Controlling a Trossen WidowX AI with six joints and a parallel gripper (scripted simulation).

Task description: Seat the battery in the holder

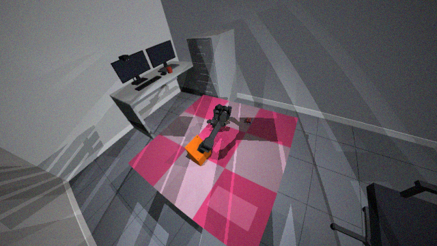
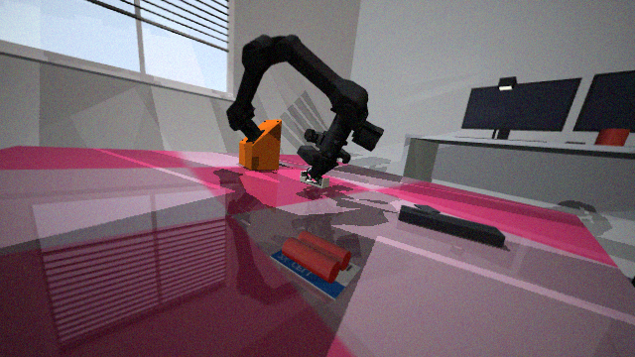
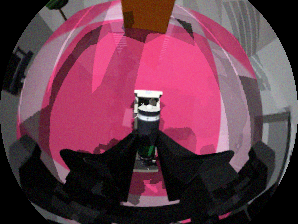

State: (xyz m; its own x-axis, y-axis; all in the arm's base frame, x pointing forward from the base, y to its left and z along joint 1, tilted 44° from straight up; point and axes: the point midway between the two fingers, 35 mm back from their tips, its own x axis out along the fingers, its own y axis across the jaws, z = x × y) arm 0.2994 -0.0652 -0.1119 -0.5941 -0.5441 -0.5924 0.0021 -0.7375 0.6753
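Now: gripper tip 1 cm below the battery. The rest, counted from my gripper tip: flat black bar 35 cm ahead, 1 cm to the right, 1 cm below.
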